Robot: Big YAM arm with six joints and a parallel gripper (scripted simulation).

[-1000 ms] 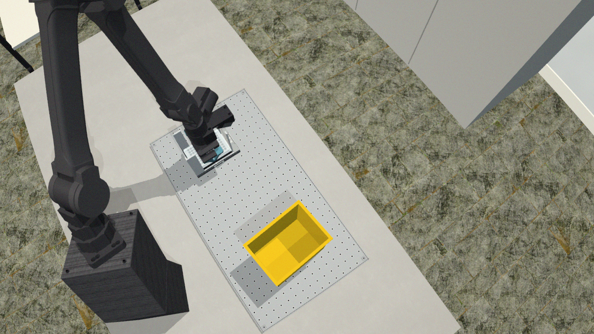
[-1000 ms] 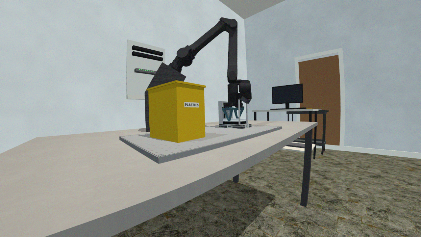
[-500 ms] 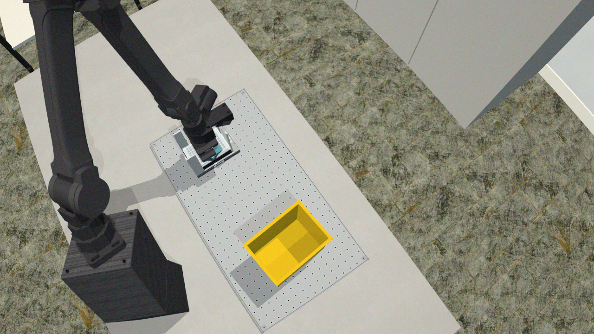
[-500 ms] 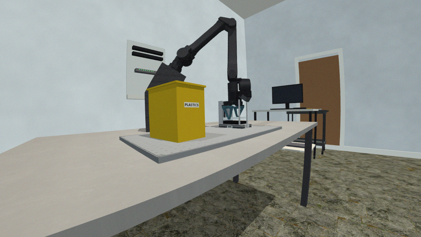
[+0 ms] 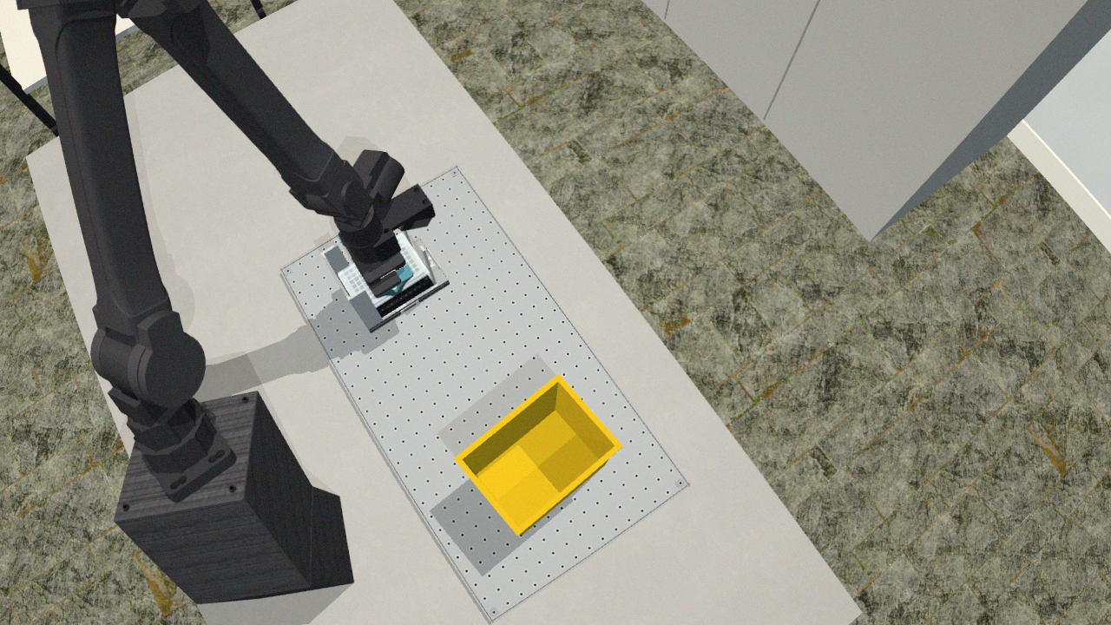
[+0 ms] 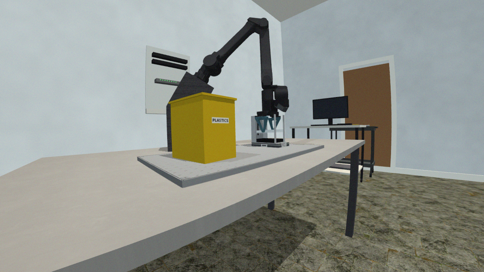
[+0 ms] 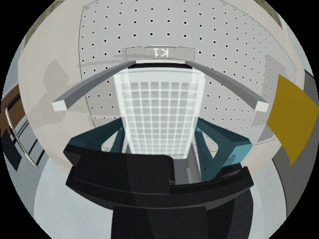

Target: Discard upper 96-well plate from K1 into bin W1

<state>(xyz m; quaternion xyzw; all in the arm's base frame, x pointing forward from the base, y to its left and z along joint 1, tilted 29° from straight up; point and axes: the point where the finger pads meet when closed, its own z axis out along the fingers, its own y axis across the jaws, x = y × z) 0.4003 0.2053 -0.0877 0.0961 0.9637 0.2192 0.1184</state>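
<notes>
My hand is 5 cm above the black plate. From my hand the other things lie so: yellow plastics bin W1: 2 cm behind, 39 cm to the right, 1 cm above; then white 96-well plate: 1 cm below.
</notes>
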